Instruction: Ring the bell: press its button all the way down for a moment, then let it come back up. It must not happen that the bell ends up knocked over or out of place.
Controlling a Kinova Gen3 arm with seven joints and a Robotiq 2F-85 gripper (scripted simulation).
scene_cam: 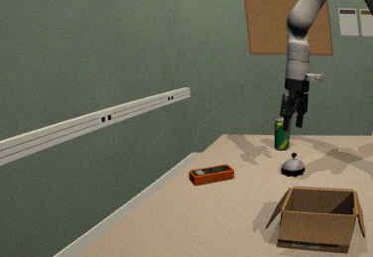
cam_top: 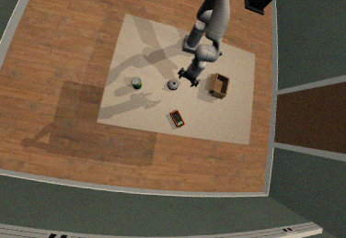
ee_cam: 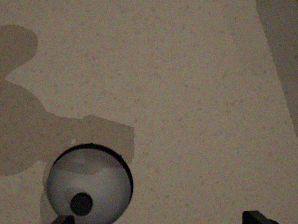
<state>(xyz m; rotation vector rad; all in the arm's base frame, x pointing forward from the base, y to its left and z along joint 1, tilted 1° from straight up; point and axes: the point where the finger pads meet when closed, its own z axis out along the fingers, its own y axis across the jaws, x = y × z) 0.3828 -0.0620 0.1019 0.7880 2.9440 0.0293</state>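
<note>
My hand is 1 cm past the button, 6 cm to the left of it and 11 cm above it. Also, from my hand: green can 2 cm ahead, 33 cm to the right, 10 cm below; bell 1 cm behind, 6 cm to the right, 12 cm below; cardboard box 5 cm behind, 33 cm to the left, 12 cm below.
</note>
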